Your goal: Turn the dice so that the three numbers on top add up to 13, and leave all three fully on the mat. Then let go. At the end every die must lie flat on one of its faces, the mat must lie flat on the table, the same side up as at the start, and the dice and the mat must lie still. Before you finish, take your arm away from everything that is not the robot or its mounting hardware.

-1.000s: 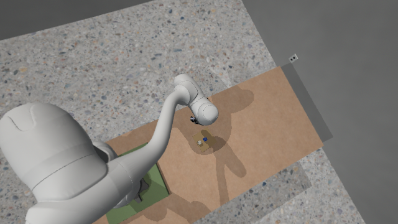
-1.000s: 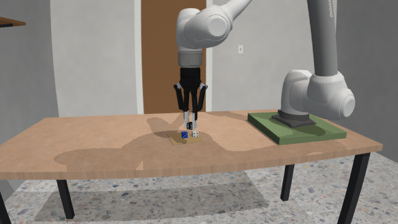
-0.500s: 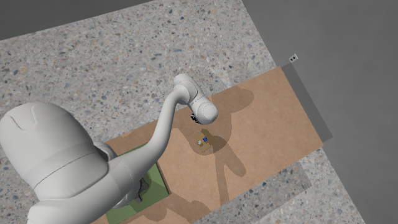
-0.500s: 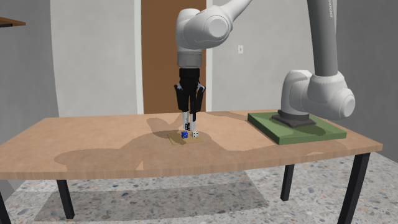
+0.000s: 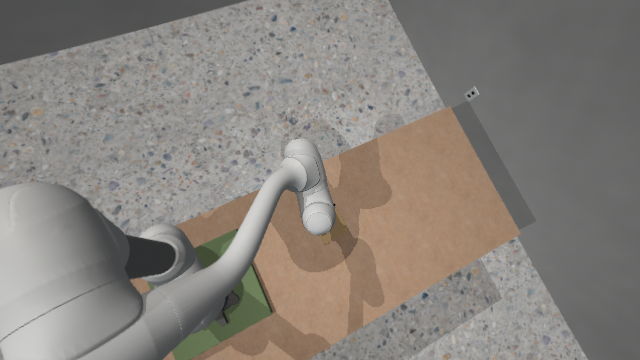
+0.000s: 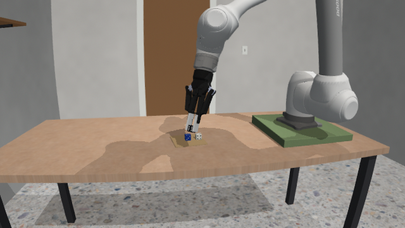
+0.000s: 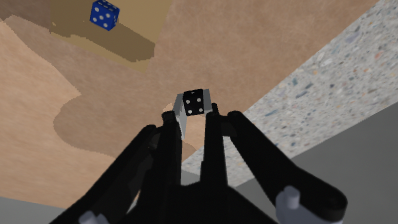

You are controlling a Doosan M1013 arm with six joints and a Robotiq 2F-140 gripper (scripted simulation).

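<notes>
The black die is 10 mm ahead of my hand and 20 mm below it. From my hand the other things lie so: white die: 70 mm behind, 130 mm to the right, 110 mm below; blue die: 20 mm behind, 130 mm to the right, 110 mm below; tan mat: 20 mm behind, 130 mm to the right, 120 mm below.
</notes>
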